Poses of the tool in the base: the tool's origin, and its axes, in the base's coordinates. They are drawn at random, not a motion.
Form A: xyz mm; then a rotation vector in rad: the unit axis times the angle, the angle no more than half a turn.
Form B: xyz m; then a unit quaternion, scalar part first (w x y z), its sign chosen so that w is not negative. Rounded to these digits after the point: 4 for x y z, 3 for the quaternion.
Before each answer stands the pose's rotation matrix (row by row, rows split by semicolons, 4 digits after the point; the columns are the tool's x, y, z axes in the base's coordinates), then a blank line. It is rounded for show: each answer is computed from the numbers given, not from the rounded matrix.
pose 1, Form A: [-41.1 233.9 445.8 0.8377 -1.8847 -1.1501]
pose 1, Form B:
-0.4955 -0.1418 -0.8569; -0.8269 0.3789 0.4155; 0.2658 0.9145 -0.3050

[-0.0411 0.2339 0.4458 0.380 0.328 -0.738 -0.450]
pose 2, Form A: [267.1 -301.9 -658.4 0.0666 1.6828 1.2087]
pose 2, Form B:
-0.4798 -0.4725 0.7393; 0.5497 0.4949 0.6730; -0.6838 0.7293 0.0223

[0.2671 -0.3019 -0.6584 0.509 0.028 0.699 0.502]
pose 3, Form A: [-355.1 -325.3 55.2 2.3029 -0.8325 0.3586]
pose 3, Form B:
0.7604 -0.6486 0.0328; -0.4694 -0.5838 -0.6625; 0.4488 0.4884 -0.7484

[-0.3551 -0.3253 0.0552 0.327 0.879 -0.318 0.137]
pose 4, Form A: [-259.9 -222.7 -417.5 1.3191 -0.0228 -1.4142]
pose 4, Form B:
0.2752 0.6726 -0.6869; -0.6944 -0.3551 -0.6259; -0.6649 0.6492 0.3693

[-0.2599 -0.2227 -0.4175 0.568 0.561 -0.010 -0.602]
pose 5, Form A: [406.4 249.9 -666.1 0.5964 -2.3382 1.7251]
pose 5, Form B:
-0.9044 -0.4160 0.0946; -0.2131 0.2485 -0.9449; 0.3695 -0.8748 -0.3134

[0.4064 0.2499 -0.6661 0.088 0.200 -0.785 0.579]
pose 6, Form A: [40.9 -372.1 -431.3 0.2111 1.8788 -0.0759]
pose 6, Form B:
-0.2995 0.1838 0.9362; 0.1077 0.9815 -0.1583; -0.9480 0.0534 -0.3137

[0.0409 -0.3721 -0.4313 0.585 0.090 0.805 -0.033]
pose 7, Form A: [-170.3 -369.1 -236.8 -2.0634 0.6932 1.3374]
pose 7, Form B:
0.3628 -0.6915 -0.6246; -0.1118 -0.6978 0.7076; -0.9251 -0.1869 -0.3305

[-0.1703 -0.3691 -0.2368 0.289 -0.773 0.260 0.501]
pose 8, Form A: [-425.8 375.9 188.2 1.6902 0.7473 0.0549]
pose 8, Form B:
0.7907 0.4424 0.4233; 0.4995 -0.0663 -0.8638; -0.3541 0.8944 -0.2734

[-0.4258 0.3759 0.1882 0.602 0.730 0.323 0.024]
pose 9, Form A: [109.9 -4.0 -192.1 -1.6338 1.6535 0.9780]
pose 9, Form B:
-0.0527 -0.9958 -0.0749; -0.5453 -0.0342 0.8375; -0.8366 0.0850 -0.5412

[0.1099 -0.0040 -0.1921 0.305 -0.617 0.624 0.369]
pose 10, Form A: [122.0 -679.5 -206.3 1.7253 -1.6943 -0.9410]
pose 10, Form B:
-0.0344 -0.6165 -0.7866; -0.9936 -0.0636 0.0933; -0.1076 0.7848 -0.6103

[0.1220 -0.6795 -0.2063 0.270 0.640 -0.629 -0.349]
